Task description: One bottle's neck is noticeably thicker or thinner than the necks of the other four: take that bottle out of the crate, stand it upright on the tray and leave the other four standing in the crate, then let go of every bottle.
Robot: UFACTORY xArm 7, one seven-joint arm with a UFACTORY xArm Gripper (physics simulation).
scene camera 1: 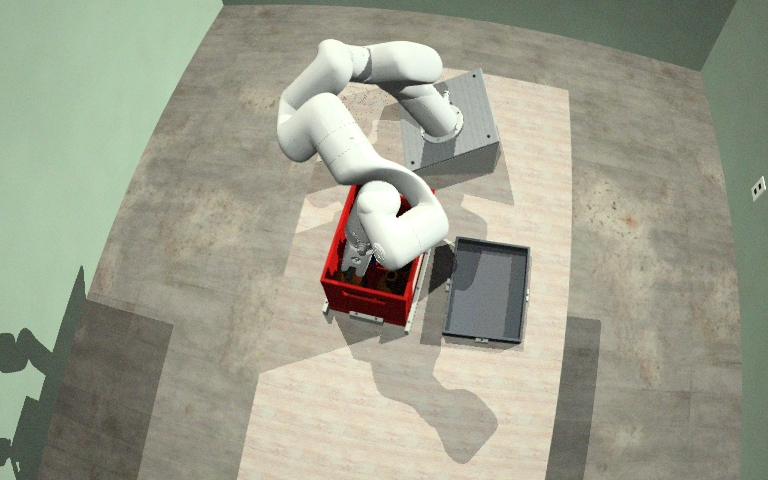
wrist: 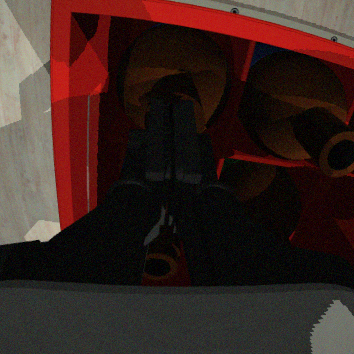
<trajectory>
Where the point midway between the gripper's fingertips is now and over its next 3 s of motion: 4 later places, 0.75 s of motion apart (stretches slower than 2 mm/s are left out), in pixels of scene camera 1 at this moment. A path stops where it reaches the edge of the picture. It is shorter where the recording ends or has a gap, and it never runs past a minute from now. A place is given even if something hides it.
The gripper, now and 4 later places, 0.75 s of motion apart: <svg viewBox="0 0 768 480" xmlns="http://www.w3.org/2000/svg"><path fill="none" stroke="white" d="M348 268L353 256L355 253L348 265L350 270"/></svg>
</trajectory>
